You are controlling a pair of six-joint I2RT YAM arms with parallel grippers.
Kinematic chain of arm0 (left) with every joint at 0, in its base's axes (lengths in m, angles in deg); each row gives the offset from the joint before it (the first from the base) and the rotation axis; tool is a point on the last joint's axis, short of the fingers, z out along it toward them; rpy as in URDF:
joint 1: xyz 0 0 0.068 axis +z
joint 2: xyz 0.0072 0.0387 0.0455 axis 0.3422 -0.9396 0
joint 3: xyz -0.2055 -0.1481 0.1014 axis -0.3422 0.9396 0
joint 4: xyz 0.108 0.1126 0.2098 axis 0.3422 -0.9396 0
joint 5: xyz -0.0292 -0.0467 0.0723 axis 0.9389 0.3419 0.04
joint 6: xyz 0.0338 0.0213 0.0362 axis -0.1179 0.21 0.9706
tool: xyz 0 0 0 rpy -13.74 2.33 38.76
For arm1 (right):
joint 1: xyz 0 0 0.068 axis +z
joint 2: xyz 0.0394 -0.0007 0.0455 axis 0.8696 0.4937 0
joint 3: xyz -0.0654 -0.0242 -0.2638 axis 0.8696 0.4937 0
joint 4: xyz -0.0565 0.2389 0.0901 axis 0.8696 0.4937 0
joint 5: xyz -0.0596 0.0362 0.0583 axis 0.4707 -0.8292 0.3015
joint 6: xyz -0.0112 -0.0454 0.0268 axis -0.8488 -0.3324 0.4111
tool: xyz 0 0 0 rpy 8.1 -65.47 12.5
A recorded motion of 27 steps. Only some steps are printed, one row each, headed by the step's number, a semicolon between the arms.
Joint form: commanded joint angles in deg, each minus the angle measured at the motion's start. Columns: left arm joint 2, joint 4, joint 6, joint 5, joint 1, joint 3; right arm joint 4, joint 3, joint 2, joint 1, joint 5, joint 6.
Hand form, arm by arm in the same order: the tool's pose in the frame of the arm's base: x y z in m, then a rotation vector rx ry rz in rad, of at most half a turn. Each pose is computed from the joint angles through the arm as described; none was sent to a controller.
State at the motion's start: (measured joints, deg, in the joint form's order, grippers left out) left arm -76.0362 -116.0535 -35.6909 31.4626 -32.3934 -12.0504; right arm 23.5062 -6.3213 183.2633 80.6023 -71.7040 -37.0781
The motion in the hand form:
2: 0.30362 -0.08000 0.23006 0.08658 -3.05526 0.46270; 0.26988 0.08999 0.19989 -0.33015 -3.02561 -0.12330
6: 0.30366 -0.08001 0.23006 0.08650 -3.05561 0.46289; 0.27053 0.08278 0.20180 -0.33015 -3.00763 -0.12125
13: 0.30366 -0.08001 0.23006 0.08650 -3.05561 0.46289; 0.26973 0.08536 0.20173 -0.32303 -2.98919 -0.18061
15: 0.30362 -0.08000 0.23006 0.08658 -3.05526 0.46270; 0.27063 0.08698 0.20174 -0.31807 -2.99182 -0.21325
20: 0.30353 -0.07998 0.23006 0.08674 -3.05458 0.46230; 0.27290 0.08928 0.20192 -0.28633 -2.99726 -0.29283
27: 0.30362 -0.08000 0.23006 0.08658 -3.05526 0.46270; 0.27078 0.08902 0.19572 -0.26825 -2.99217 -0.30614
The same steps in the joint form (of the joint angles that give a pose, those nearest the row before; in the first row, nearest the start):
2: -0.37 -0.15 0.09 -0.33 -0.44 0.19; 2.69 -2.65 0.20 -2.54 0.79 0.00
6: -0.37 -0.13 0.09 -0.33 -0.44 0.20; 4.24 -3.08 0.22 -4.00 0.52 -1.46
13: -0.37 -0.13 0.09 -0.33 -0.44 0.20; 4.15 -3.02 0.22 -3.76 -1.95 -1.51
15: -0.37 -0.15 0.09 -0.33 -0.44 0.19; 3.45 -3.02 0.22 -3.63 -2.99 -1.55
20: -0.37 -0.20 0.09 -0.33 -0.44 0.20; 1.97 -3.01 0.22 -3.63 -5.55 -2.69
27: -0.37 -0.15 0.09 -0.33 -0.44 0.19; 0.66 -1.53 0.22 -3.63 -6.14 -3.39

